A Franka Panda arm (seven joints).
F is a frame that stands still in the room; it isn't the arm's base.
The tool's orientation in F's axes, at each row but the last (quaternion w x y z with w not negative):
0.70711 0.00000 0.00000 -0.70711
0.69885 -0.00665 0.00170 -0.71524
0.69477 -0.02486 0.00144 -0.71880
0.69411 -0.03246 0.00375 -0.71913
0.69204 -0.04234 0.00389 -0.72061
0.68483 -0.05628 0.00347 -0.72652
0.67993 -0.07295 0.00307 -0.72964
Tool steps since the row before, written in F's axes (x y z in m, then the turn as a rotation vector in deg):
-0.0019 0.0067 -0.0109 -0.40 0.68 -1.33
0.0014 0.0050 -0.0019 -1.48 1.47 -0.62
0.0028 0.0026 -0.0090 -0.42 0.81 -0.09
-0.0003 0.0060 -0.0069 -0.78 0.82 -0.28
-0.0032 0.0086 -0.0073 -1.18 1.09 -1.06
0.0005 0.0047 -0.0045 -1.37 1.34 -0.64
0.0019 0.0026 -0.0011 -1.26 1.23 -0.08
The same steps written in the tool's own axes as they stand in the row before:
-0.0067 -0.0019 -0.0109 -0.68 -0.40 -1.33
-0.0050 0.0013 -0.0018 -1.44 -1.51 -0.63
-0.0030 0.0030 -0.0088 -0.80 -0.44 -0.08
-0.0063 -0.0002 -0.0067 -0.80 -0.79 -0.29
-0.0089 -0.0031 -0.0070 -1.10 -1.15 -1.08
-0.0051 0.0006 -0.0041 -1.31 -1.39 -0.66
-0.0028 0.0018 -0.0006 -1.15 -1.33 -0.10

